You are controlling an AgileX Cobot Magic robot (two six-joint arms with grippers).
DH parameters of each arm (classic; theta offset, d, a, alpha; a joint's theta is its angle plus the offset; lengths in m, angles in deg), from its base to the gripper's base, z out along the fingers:
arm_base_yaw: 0 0.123 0 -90
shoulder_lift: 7.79 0 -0.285 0
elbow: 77.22 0 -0.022 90
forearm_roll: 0 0.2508 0 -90
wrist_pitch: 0 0 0.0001 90
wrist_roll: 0 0.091 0 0
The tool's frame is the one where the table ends.
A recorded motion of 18 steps. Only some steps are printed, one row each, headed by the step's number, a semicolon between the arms.
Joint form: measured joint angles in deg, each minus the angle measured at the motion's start. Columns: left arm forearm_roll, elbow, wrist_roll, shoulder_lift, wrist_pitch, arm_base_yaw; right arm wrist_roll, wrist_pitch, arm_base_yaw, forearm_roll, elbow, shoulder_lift.
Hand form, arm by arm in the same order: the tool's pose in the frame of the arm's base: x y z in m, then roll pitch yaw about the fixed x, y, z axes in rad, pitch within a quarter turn. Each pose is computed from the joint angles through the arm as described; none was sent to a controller.
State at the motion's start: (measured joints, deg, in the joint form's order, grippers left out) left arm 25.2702 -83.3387 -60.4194 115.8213 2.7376 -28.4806; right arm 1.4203 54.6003 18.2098 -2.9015 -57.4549 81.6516
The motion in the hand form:
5: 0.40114 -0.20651 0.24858 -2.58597 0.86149 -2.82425; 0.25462 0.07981 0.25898 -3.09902 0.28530 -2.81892
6: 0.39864 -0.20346 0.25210 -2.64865 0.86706 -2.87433; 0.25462 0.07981 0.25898 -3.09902 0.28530 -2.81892
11: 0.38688 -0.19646 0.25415 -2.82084 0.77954 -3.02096; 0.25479 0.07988 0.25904 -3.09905 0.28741 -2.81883
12: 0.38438 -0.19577 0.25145 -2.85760 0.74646 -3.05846; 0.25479 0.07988 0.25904 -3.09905 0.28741 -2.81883
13: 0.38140 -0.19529 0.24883 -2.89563 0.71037 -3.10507; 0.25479 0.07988 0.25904 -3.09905 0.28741 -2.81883
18: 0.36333 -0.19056 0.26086 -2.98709 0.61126 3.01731; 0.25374 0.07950 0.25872 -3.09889 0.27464 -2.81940
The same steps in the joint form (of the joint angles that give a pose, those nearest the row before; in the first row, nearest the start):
5: 2.98 0.00 4.33 -5.22 10.31 0.00; 0.00 -0.13 0.00 0.00 0.00 0.00
6: 2.65 0.00 6.52 -5.99 12.52 0.00; 0.00 -0.13 0.00 0.00 0.00 0.00
11: -6.94 0.00 19.07 -7.78 21.55 0.00; 0.00 -0.25 0.00 0.00 0.00 0.00
12: -9.23 0.00 22.05 -7.78 23.69 0.00; 0.00 -0.25 0.00 0.00 0.00 0.00
13: -11.78 0.00 25.70 -7.81 25.97 0.00; 0.00 -0.25 0.00 0.00 0.00 0.00
18: -19.32 0.00 38.31 -10.77 34.86 0.00; 0.00 0.48 0.00 0.00 0.00 0.00

